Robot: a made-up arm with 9 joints. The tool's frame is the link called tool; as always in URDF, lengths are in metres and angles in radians. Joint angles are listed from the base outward.
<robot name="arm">
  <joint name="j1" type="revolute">
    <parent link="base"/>
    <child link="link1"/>
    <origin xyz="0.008 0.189 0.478" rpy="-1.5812 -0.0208 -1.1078"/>
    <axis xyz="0 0 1"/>
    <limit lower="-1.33" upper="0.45"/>
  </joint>
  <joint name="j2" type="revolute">
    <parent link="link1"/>
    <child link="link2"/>
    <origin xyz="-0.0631 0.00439 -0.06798" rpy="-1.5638 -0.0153 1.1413"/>
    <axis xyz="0 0 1"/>
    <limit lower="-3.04" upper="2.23"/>
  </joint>
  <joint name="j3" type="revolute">
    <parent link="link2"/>
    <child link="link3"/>
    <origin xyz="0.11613 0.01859 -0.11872" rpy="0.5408 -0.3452 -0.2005"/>
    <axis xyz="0 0 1"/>
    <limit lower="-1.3" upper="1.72"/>
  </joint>
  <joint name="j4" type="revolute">
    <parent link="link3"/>
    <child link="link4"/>
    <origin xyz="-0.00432 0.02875 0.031" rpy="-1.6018 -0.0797 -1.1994"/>
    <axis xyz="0 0 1"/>
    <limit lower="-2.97" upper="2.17"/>
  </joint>
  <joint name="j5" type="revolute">
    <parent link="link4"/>
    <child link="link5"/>
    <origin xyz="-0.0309 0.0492 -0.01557" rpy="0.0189 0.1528 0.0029"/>
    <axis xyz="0 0 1"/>
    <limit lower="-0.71" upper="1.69"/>
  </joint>
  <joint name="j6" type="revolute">
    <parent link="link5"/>
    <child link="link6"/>
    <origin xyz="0.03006 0.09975 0.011" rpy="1.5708 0 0.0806"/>
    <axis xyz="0 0 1"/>
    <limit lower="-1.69" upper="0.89"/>
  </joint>
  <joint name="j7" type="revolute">
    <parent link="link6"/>
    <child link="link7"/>
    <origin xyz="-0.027 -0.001 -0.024" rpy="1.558 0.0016 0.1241"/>
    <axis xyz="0 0 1"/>
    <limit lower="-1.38" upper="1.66"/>
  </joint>
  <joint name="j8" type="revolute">
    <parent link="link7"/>
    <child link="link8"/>
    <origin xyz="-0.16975 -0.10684 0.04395" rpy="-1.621 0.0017 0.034"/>
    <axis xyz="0 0 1"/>
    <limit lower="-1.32" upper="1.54"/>
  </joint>
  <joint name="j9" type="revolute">
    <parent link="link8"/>
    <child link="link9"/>
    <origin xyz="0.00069 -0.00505 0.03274" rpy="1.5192 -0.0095 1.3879"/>
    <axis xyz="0 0 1"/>
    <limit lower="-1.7" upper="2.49"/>
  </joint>
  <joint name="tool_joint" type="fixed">
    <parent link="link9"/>
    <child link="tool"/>
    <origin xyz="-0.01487 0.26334 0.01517" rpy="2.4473 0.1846 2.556"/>
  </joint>
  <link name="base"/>
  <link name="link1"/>
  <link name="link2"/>
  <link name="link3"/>
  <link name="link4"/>
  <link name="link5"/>
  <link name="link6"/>
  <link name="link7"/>
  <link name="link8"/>
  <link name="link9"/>
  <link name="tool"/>
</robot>
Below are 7 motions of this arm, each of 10 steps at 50 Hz.
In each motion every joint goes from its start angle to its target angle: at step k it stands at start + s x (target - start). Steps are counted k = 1, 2, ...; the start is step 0. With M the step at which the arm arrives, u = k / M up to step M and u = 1 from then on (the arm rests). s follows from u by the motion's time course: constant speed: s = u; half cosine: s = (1 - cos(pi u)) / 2; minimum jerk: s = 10 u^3 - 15 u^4 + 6 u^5.
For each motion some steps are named. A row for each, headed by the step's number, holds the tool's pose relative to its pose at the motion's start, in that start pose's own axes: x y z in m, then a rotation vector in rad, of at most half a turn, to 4 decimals.
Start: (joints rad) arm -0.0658 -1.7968 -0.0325 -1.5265 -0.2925 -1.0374 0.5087 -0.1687 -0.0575
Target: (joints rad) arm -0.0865 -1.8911 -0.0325 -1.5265 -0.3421 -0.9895 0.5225 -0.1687 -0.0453
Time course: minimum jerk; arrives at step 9
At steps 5, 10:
5: -0.0095 -0.0273 -0.0069 0.0342 0.0162 -0.0902
10: -0.0170 -0.0449 -0.0121 0.0581 0.0267 -0.1490

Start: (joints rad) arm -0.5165 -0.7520 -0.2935 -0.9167 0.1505 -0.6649 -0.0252 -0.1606 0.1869
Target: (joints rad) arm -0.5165 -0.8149 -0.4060 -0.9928 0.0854 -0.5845 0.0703 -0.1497 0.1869
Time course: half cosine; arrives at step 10
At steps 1, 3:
1: -0.0006 -0.0016 -0.0001 0.0047 -0.0006 -0.0054
3: -0.0051 -0.0132 -0.0009 0.0400 -0.0051 -0.0448

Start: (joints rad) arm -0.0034 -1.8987 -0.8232 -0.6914 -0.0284 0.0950 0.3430 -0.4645 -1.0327
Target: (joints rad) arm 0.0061 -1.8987 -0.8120 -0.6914 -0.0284 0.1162 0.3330 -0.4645 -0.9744
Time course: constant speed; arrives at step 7
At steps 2, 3, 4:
2: 0.0040 -0.0028 -0.0030 0.0050 0.0155 -0.0111
3: 0.0060 -0.0041 -0.0045 0.0074 0.0233 -0.0166
4: 0.0080 -0.0055 -0.0061 0.0099 0.0312 -0.0221

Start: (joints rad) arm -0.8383 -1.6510 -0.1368 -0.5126 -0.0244 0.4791 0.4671 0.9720 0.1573
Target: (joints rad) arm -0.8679 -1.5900 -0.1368 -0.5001 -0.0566 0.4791 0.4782 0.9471 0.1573
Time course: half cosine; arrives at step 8
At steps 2, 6, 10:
2: 0.0011 -0.0017 0.0009 0.0077 0.0023 0.0006
6: 0.0067 -0.0103 0.0047 0.0451 0.0135 0.0032
10: 0.0079 -0.0121 0.0054 0.0529 0.0158 0.0036

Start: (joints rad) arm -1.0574 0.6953 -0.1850 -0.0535 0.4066 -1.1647 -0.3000 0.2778 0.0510
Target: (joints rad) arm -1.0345 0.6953 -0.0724 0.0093 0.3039 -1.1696 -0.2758 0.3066 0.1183
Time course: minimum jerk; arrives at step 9
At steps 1, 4, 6, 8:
1: 0.0003 -0.0003 -0.0002 0.0015 0.0013 -0.0002
4: 0.0101 -0.0089 -0.0081 0.0522 0.0461 -0.0060
6: 0.0200 -0.0169 -0.0174 0.1032 0.0937 -0.0111
8: 0.0249 -0.0206 -0.0226 0.1285 0.1183 -0.0133

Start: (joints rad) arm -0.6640 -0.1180 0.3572 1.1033 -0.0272 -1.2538 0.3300 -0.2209 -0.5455
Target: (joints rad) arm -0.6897 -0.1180 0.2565 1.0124 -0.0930 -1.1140 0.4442 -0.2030 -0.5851
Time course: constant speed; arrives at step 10
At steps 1, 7, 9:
1: 0.0009 -0.0011 0.0011 -0.0015 0.0097 -0.0122
7: 0.0046 -0.0075 0.0086 -0.0150 0.0606 -0.0925
9: 0.0051 -0.0095 0.0115 -0.0211 0.0745 -0.1216

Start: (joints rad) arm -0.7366 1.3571 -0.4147 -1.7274 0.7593 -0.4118 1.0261 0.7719 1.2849
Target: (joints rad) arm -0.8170 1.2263 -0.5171 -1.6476 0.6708 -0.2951 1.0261 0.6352 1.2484
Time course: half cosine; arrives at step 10
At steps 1, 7, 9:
1: 0.0004 0.0005 0.0012 0.0007 -0.0037 0.0033
7: 0.0116 0.0202 0.0397 0.0205 -0.1126 0.1096
9: 0.0134 0.0258 0.0488 0.0243 -0.1367 0.1355

